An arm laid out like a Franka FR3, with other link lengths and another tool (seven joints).
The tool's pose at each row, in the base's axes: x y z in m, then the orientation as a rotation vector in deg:
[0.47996 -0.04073 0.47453 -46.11 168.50 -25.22]
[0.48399 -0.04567 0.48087 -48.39 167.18 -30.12]
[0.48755 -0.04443 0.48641 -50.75 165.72 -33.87]
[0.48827 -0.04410 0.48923 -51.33 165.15 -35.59]
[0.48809 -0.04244 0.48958 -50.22 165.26 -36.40]
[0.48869 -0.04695 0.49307 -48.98 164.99 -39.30]
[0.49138 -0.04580 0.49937 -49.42 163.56 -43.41]
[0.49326 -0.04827 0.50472 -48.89 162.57 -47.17]
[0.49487 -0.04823 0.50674 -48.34 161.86 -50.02]
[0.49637 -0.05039 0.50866 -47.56 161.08 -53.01]
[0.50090 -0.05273 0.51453 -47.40 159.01 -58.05]
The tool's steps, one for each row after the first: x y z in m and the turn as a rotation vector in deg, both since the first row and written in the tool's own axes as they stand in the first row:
[-0.00086 -0.00787 -0.00427 3.08 0.71 -1.75]
[-0.00447 -0.01019 -0.00942 5.50 1.06 -3.53]
[-0.00521 -0.01108 -0.01210 6.62 1.26 -4.02]
[-0.00589 -0.00973 -0.01289 7.14 1.46 -3.32]
[-0.00407 -0.01474 -0.01499 8.99 2.08 -2.66]
[-0.00686 -0.01693 -0.02096 11.75 2.48 -3.23]
[-0.00714 -0.02142 -0.02520 14.23 3.07 -3.13]
[-0.00852 -0.02276 -0.02693 16.10 3.57 -2.97]
[-0.00868 -0.02583 -0.02802 18.08 4.10 -2.67]
[-0.01131 -0.03167 -0.03243 21.58 4.63 -2.99]

